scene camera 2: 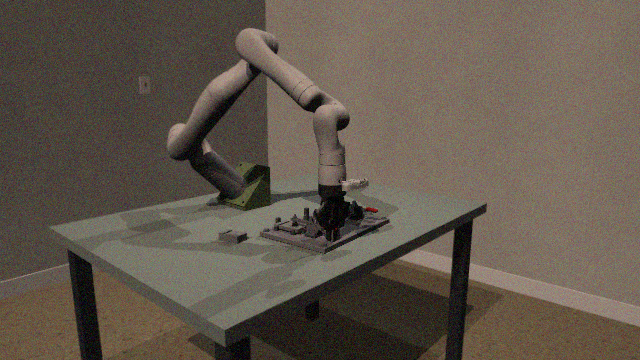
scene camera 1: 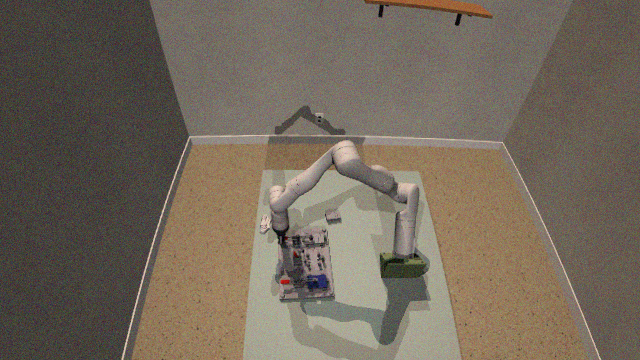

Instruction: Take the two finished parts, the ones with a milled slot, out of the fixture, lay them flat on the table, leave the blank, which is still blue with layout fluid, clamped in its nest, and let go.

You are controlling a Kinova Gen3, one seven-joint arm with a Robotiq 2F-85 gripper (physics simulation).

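Pixels of known places: gripper, between the fingertips: [scene camera 2: 332, 240] [scene camera 1: 282, 241]; arm's base, origin of its link: [scene camera 2: 236, 188] [scene camera 1: 402, 256].
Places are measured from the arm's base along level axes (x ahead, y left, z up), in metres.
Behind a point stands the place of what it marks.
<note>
The grey fixture plate [scene camera 1: 326, 290] {x 0.340, y 0.151, z -0.044 m} [scene camera 2: 302, 243] {x 0.504, y -0.155, z -0.047 m} lies on the table. The blue blank [scene camera 1: 317, 281] {x 0.380, y 0.118, z -0.023 m} sits in its near-right nest. A grey part [scene camera 1: 305, 238] {x 0.442, y -0.099, z -0.028 m} sits in the far nest. Another grey slotted part [scene camera 1: 333, 215] {x 0.312, y -0.243, z -0.039 m} [scene camera 2: 233, 236] {x 0.336, y -0.259, z -0.042 m} lies flat on the table beyond the fixture. My gripper [scene camera 1: 282, 241] {x 0.551, y -0.085, z -0.044 m} [scene camera 2: 333, 233] {x 0.551, y -0.085, z -0.044 m} points straight down at the fixture's far-left corner, low over the plate. It is shut on the red handle of the far clamp [scene camera 1: 286, 238] {x 0.528, y -0.083, z -0.008 m}. Two more red clamp handles, one [scene camera 1: 295, 254] {x 0.478, y 0.022, z 0.040 m} mid-plate and one [scene camera 1: 284, 281] {x 0.519, y 0.133, z -0.003 m} [scene camera 2: 371, 209] {x 0.521, y 0.126, z -0.004 m} at the near left, show on the plate.
The pale green table [scene camera 1: 361, 321] {x 0.190, y 0.286, z -0.059 m} [scene camera 2: 247, 286] {x 0.592, y -0.407, z -0.059 m} stands on a brown floor. The arm's green base block [scene camera 1: 402, 266] {x 0.025, y 0.082, z 0.064 m} [scene camera 2: 248, 189] {x 0.062, y 0.005, z 0.006 m} sits at the table's right side in scene camera 1. A wooden shelf [scene camera 1: 429, 5] hangs high on the back wall.
</note>
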